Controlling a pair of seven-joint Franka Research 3 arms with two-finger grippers.
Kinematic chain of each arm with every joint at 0, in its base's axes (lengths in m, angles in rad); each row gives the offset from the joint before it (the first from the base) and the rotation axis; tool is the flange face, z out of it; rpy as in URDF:
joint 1: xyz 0 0 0.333 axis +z
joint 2: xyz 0 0 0 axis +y
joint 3: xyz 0 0 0.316 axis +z
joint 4: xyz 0.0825 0 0 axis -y
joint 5: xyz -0.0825 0 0.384 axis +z
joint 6: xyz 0 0 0 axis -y
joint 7: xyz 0.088 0 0 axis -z
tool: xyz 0 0 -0.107 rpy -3.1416 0 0
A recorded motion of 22 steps. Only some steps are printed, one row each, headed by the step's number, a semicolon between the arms.
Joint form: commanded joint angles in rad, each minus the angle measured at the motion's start. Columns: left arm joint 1, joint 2, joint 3, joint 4, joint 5, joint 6, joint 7; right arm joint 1, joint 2, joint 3, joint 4, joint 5, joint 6, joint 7.
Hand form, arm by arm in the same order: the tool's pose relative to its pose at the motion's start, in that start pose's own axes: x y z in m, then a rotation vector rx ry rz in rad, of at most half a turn. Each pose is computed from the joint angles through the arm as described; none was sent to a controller.
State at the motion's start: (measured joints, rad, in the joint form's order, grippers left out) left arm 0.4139 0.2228 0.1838 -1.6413 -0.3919 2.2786 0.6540; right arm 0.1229 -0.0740 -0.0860 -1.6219 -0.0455 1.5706 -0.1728
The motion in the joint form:
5: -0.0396 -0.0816 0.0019 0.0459 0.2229 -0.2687 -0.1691; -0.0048 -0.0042 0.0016 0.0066 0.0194 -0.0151 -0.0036
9: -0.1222 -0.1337 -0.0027 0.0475 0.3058 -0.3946 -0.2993; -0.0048 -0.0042 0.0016 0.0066 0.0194 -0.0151 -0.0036
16: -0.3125 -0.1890 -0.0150 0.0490 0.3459 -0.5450 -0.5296; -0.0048 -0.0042 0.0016 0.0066 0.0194 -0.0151 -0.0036
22: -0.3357 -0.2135 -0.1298 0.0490 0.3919 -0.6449 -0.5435; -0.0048 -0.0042 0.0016 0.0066 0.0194 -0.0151 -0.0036
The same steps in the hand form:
5: 0.0024 0.0362 -0.0465 0.0368 -0.2076 0.0090; -0.0027 -0.0006 -0.0040 0.0200 -0.0009 -0.0002
9: 0.0070 0.0903 -0.0625 0.0457 -0.3010 -0.0045; -0.0027 -0.0006 -0.0040 0.0200 -0.0009 -0.0002
16: 0.0137 0.2097 -0.0738 0.0203 -0.4019 -0.0303; -0.0027 -0.0006 -0.0040 0.0200 -0.0009 -0.0002
22: 0.0051 0.2841 -0.0803 0.0142 -0.4843 0.1007; -0.0027 -0.0006 -0.0040 0.0200 -0.0009 -0.0002

